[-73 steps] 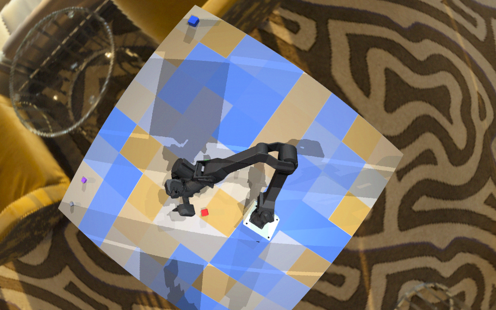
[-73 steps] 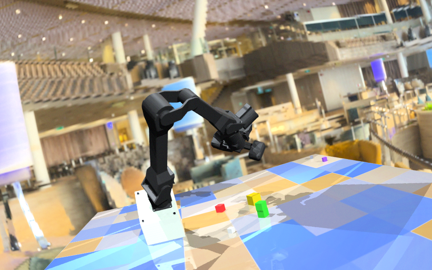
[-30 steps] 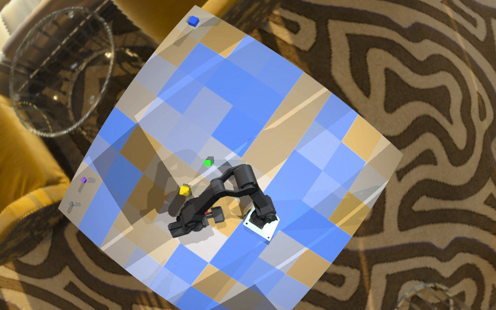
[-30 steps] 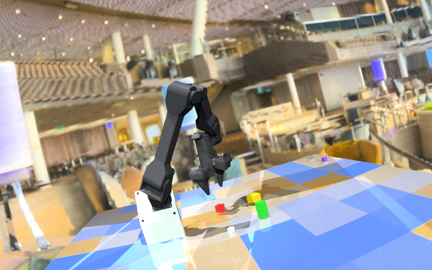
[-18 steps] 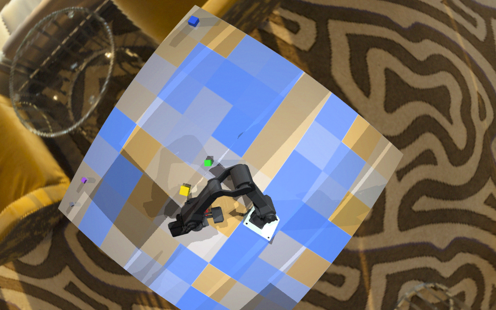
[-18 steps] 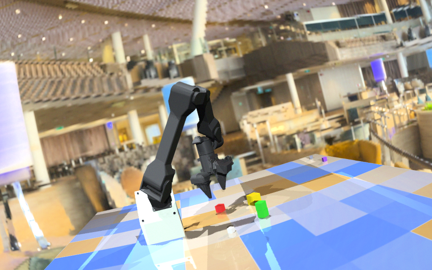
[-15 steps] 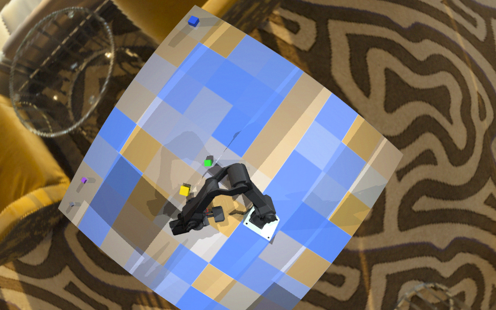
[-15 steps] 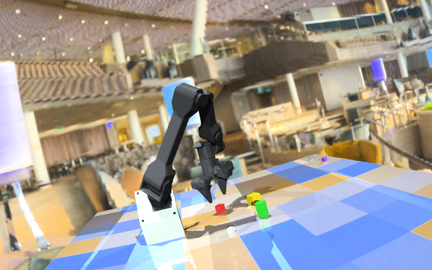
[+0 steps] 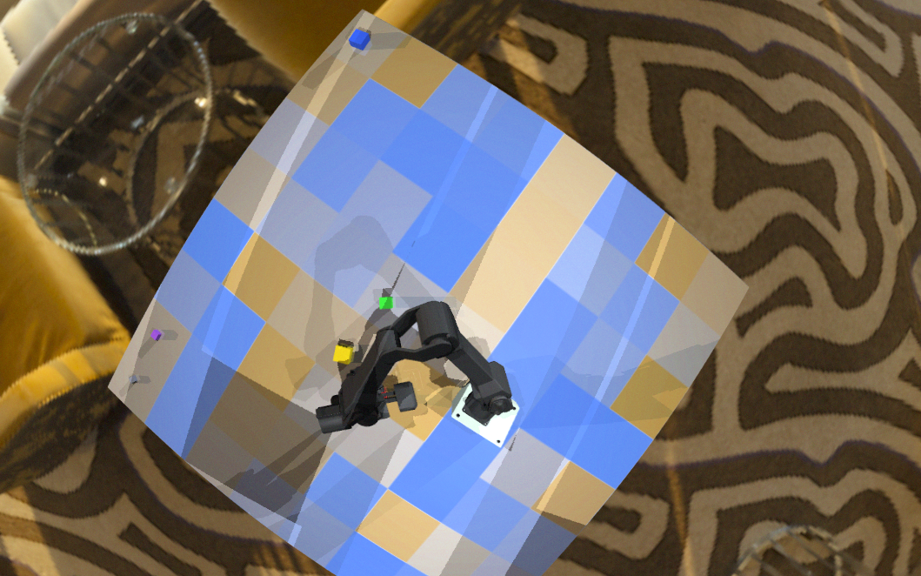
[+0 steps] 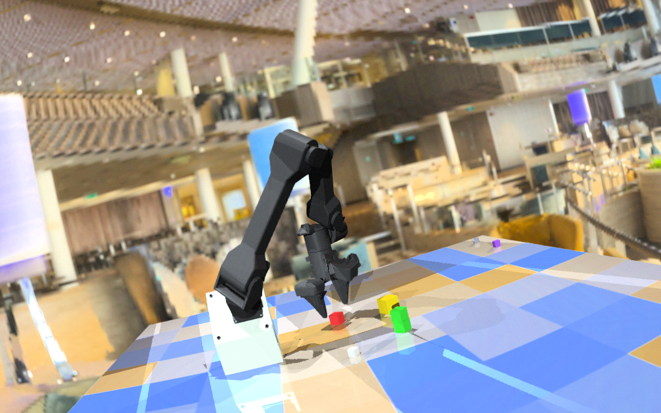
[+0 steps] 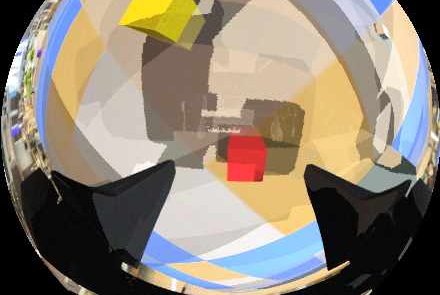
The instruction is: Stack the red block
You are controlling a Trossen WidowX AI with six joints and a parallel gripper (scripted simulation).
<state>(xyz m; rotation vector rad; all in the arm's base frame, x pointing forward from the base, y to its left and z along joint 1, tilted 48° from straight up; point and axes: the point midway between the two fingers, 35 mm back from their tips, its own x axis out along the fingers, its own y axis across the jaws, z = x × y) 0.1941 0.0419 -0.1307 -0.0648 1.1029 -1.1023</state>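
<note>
Now: gripper tip 2 cm above the red block. From my gripper tip the other things lie so: white cube 1 cm behind, 24 cm to the right, 2 cm below; yellow block 12 cm ahead, 3 cm to the right, 1 cm below; purple cube 59 cm ahead, 26 cm to the left, 2 cm below.
</note>
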